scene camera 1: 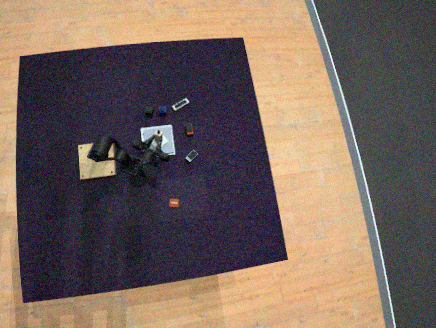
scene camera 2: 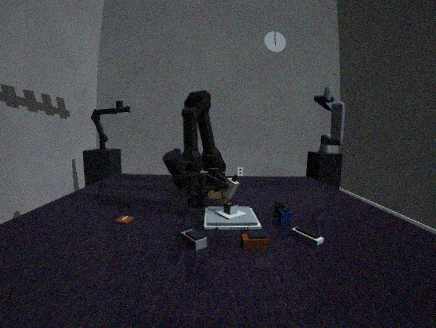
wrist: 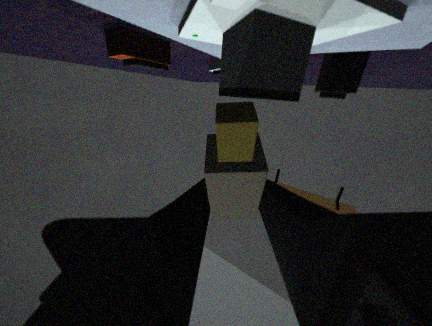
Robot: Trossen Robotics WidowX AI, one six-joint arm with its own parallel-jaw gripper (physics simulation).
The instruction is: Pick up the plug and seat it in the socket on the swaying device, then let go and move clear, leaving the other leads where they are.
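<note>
The plug (scene camera 1: pixel 158 133) (scene camera 2: pixel 230 189) (wrist: pixel 236 192) has a beige body and a yellow tip with a dark end. My gripper (scene camera 1: pixel 157 142) (wrist: pixel 232 183) is shut on its body. The plug leans in the scene camera 2 view. The device (scene camera 1: pixel 170 130) (scene camera 2: pixel 232 224) is a pale grey-blue slab with a tilted white plate (scene camera 2: pixel 220 214) on it. The socket (scene camera 2: pixel 230 209) (wrist: pixel 267 57) is a dark-looking block on that plate. The yellow tip is close to the socket, apart from it in the wrist view; the socket's opening is hidden.
A blue block (scene camera 1: pixel 162 110) (scene camera 2: pixel 286 217), a black block (scene camera 1: pixel 148 112), a white bar (scene camera 1: pixel 180 104) (scene camera 2: pixel 308 235), an orange-and-black block (scene camera 1: pixel 189 130) (scene camera 2: pixel 255 243) and a grey block (scene camera 1: pixel 191 156) (scene camera 2: pixel 195 239) lie around the device. A flat orange piece (scene camera 1: pixel 174 203) (scene camera 2: pixel 124 219) lies farther off.
</note>
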